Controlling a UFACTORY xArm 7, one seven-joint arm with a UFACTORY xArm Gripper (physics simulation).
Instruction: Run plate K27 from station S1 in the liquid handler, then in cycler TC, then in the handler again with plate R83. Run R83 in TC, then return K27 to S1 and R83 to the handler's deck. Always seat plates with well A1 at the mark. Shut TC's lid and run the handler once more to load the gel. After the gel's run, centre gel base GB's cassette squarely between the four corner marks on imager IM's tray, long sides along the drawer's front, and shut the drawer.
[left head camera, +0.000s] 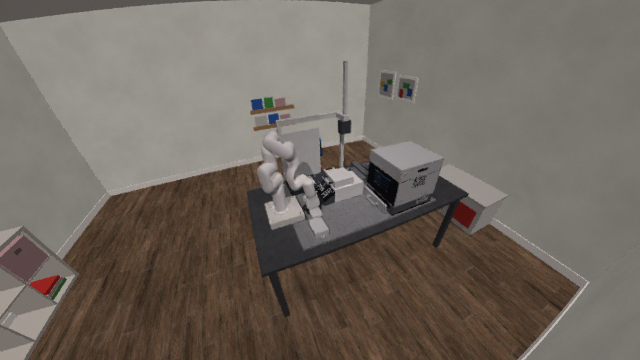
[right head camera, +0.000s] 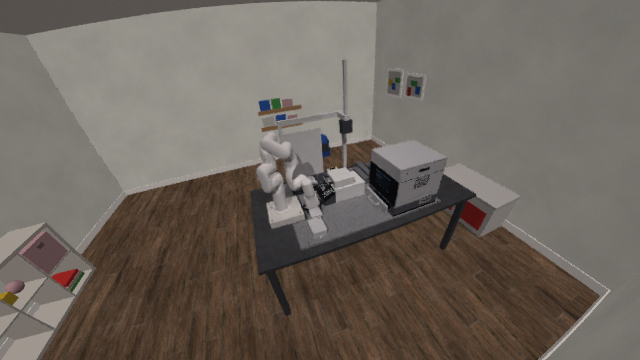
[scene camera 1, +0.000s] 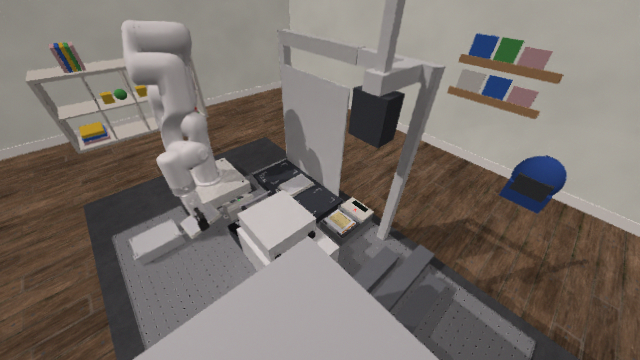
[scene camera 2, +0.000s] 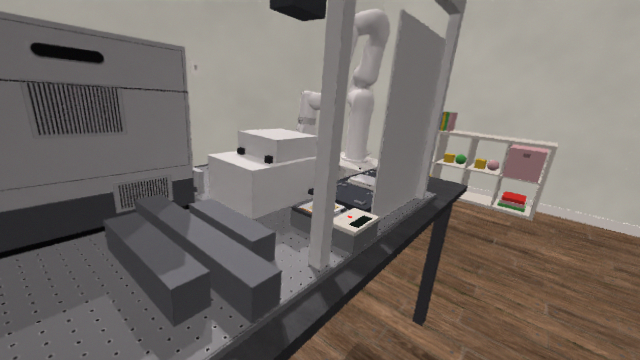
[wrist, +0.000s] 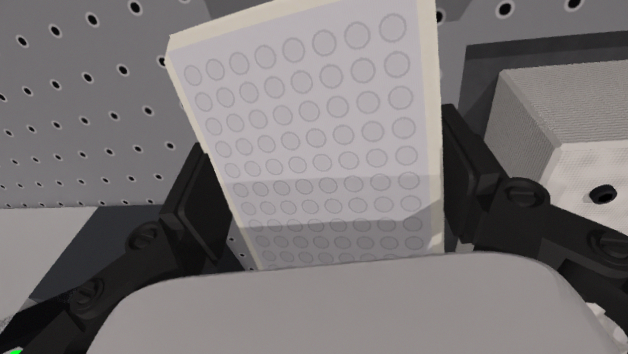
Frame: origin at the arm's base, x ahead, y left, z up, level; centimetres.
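Seen in the pictures: gripper, fingertip midpoint: (left head camera: 314, 211) (right head camera: 314, 211) (scene camera 1: 201, 222) (wrist: 323, 152); arm's base, link origin: (left head camera: 281, 208) (right head camera: 282, 208) (scene camera 1: 208, 178) (scene camera 2: 354, 159).
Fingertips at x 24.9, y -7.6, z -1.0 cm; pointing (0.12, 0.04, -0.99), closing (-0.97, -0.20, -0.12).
Observation:
Offsets run from my fingertips to a thing's top centre. "spot": to the spot under its first point. Level surfaces: height alone.
My gripper (wrist: 323, 152) (scene camera 1: 201, 220) is shut on a white well plate {dy +0.3, dx -0.2, dz +4.0 cm} (wrist: 305, 110) (scene camera 1: 190, 228), with one finger against each long side. The plate's label does not show, so I cannot tell whether it is K27 or R83. In scene camera 1 the plate is close beside a low white block {dy -15.0, dx +0.2, dz +1.1 cm} (scene camera 1: 157, 240); the gap is unclear. Another pale plate {dy +39.7, dx +0.7, dz +3.6 cm} (scene camera 1: 299, 185) lies on the black deck {dz +2.0 cm} (scene camera 1: 320, 201) under the gantry. The white two-part box (scene camera 1: 276, 220) (scene camera 2: 277, 144) has its upper part down on its base. A yellowish gel cassette {dy +45.7, dx +26.3, dz +1.8 cm} (scene camera 1: 340, 221) sits on the gel base beside a display.
A big grey instrument {dy +6.8, dx +73.0, dz +36.6 cm} (left head camera: 407, 172) (scene camera 2: 95, 125) with a drawer handle {spot: dy +3.8, dx +47.8, dz +3.0 cm} (left head camera: 372, 196) stands on the right of the table. The gantry post {dy +58.5, dx +36.9, dz +54.0 cm} (scene camera 1: 412, 150), an upright panel (scene camera 1: 315, 130) and several dark grey bars (scene camera 2: 200, 250) stand around. The robot base (scene camera 1: 222, 180) is behind the gripper.

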